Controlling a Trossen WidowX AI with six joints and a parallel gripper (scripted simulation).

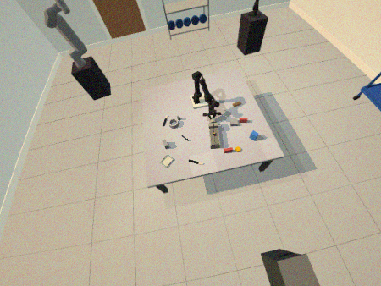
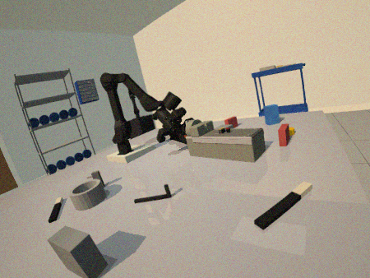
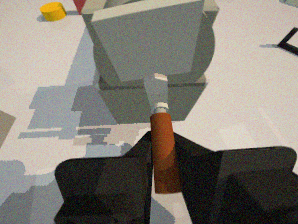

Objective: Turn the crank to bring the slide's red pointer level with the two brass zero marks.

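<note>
My gripper tip is 2 cm past the brown crank handle, 1 cm to the right of it and 3 cm below it. Round my gripper tip: yellow disc 37 cm ahead, 12 cm to the left, 2 cm below; then red pointer 18 cm ahead, 5 cm to the right, 5 cm above; then black l-shaped piece 7 cm ahead, 31 cm to the right, 2 cm below.
</note>
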